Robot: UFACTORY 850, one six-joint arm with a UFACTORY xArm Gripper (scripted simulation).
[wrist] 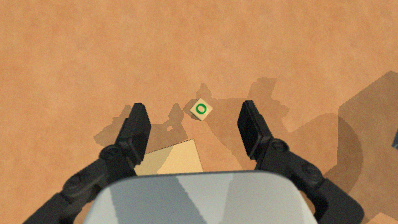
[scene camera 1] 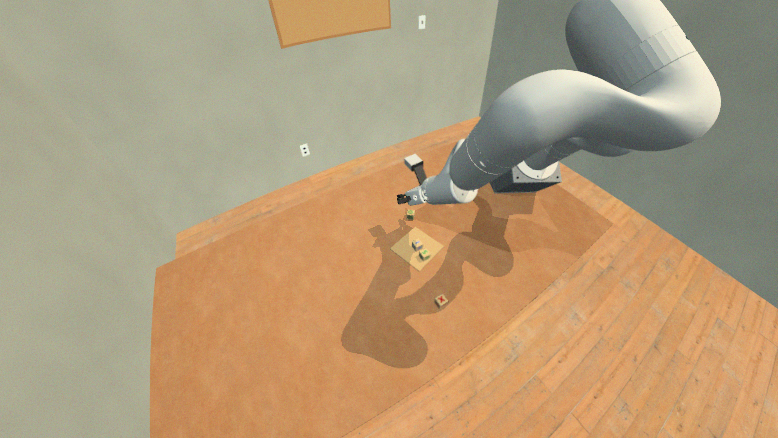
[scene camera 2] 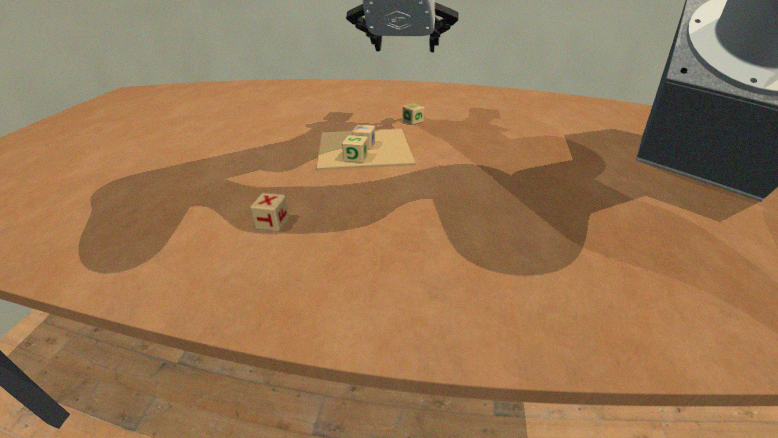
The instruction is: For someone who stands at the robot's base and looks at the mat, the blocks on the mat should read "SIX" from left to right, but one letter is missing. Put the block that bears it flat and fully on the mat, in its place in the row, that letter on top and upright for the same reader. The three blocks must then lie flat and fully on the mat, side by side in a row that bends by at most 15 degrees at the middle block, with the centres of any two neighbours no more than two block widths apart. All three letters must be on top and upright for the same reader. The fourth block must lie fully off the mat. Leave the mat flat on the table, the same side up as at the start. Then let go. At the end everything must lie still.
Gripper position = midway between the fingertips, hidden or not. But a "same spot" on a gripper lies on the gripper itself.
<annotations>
my gripper: wrist; scene camera 1 409, 194; scene camera 2
mat: wrist; scene camera 1; scene camera 2 391, 148
same spot on my gripper: (scene camera 2: 443, 25) = (wrist: 293, 183)
same spot on mat: (scene camera 1: 403, 248) = (wrist: 142, 174)
</annotations>
